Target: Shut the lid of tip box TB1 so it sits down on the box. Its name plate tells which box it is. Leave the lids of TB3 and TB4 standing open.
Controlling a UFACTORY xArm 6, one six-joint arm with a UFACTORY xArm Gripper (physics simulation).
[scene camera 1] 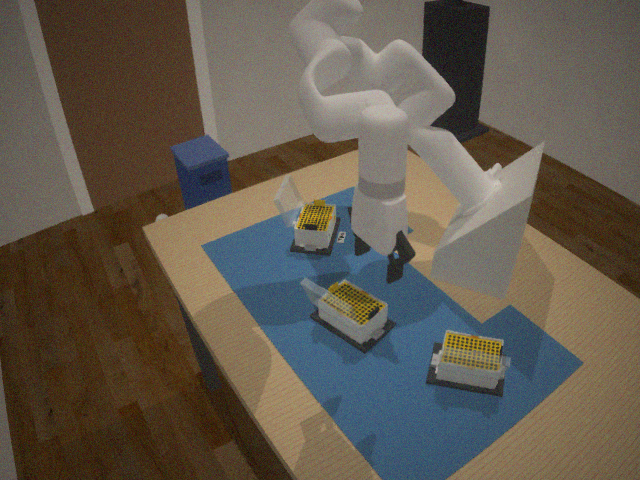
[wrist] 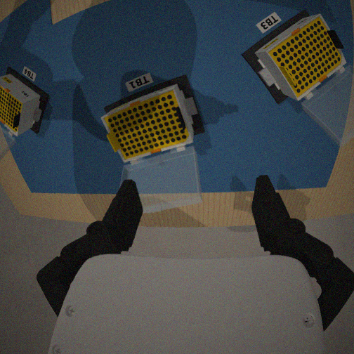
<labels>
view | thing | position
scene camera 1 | clear lid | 320,297
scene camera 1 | clear lid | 288,200
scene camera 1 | clear lid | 477,363
</labels>
